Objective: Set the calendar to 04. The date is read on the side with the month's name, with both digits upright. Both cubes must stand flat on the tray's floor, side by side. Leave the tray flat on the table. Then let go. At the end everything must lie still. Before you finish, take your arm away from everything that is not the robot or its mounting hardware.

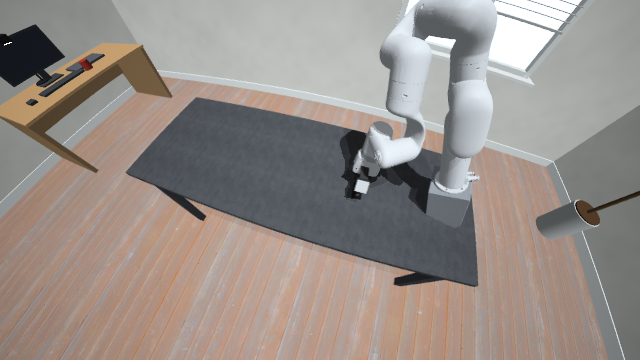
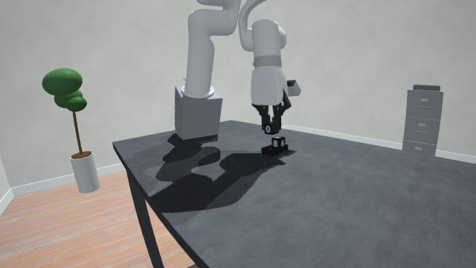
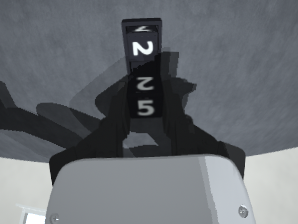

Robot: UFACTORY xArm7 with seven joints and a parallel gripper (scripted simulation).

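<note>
The black number cube is 6 cm below my hand and 3 cm to the left of it. The rest, counted from my hand: black calendar tray: 8 cm below, 2 cm to the left.
</note>
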